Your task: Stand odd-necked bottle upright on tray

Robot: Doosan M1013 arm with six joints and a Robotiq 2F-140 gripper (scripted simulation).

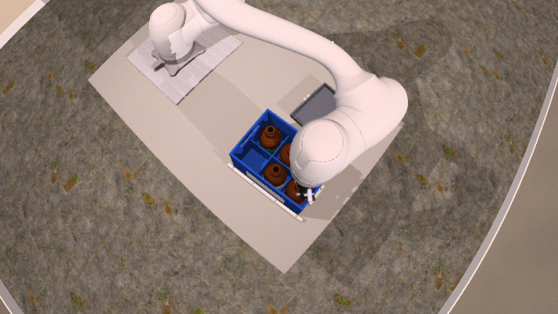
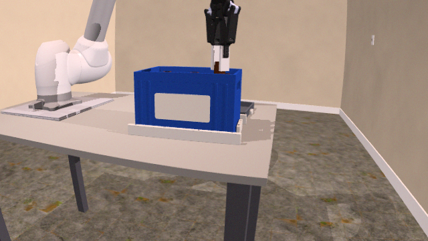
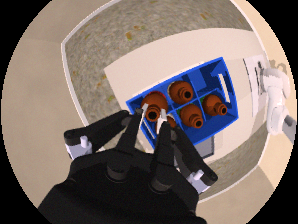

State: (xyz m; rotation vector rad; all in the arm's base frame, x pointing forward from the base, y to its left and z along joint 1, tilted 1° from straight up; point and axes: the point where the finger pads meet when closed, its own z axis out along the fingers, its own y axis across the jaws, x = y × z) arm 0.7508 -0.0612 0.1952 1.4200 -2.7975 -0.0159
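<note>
My hand is 90 mm above the bottle. The rest, counted from my hand: crate (130 mm below, 90 mm behind, 30 mm to the left); then dark grey tray (290 mm to the left, 200 mm below, 100 mm behind).
</note>
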